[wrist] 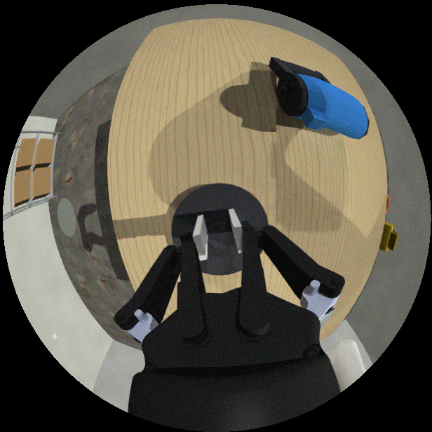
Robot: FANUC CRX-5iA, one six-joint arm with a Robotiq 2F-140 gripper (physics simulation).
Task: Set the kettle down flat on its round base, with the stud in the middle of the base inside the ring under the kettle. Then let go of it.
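My gripper (217,221) points down near the middle of the wrist view. Its two light grey finger pads are shut on the dark, round kettle. The kettle (240,202) shows as a wide, near-black disc seen from above, with faint rings at its middle. A dark shadow band crosses it. The kettle looks level, a little above the wooden table, with a narrow strip of its shadow at its upper left. Its underside and the ring there are hidden. The round base and its stud cannot be made out; the kettle hides what lies beneath it.
A blue cylinder (337,107) with a black end and a black handle lies on the wooden table (200,55) at the upper right. A small yellow object (386,237) shows at the right edge. A rack of brown boxes (42,150) stands far left, past a dark stone-like surface (80,130).
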